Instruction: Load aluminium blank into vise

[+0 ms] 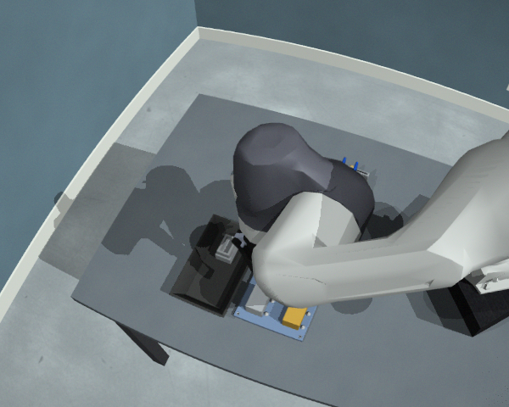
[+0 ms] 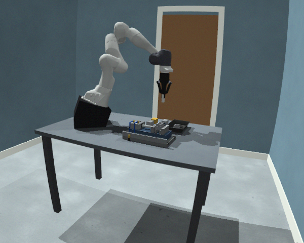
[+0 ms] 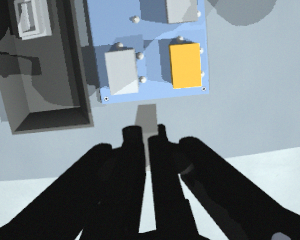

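My hand is 190 mm above the brass blank, 60 mm past it and 10 mm to the left of it. From my hand the other things lie so: blue infeed plate: 210 mm below, 70 mm to the right, 20 mm behind; vise hose block: 350 mm to the right, 140 mm below, 110 mm behind; moving jaw: 380 mm to the right, 140 mm below, 20 mm ahead.
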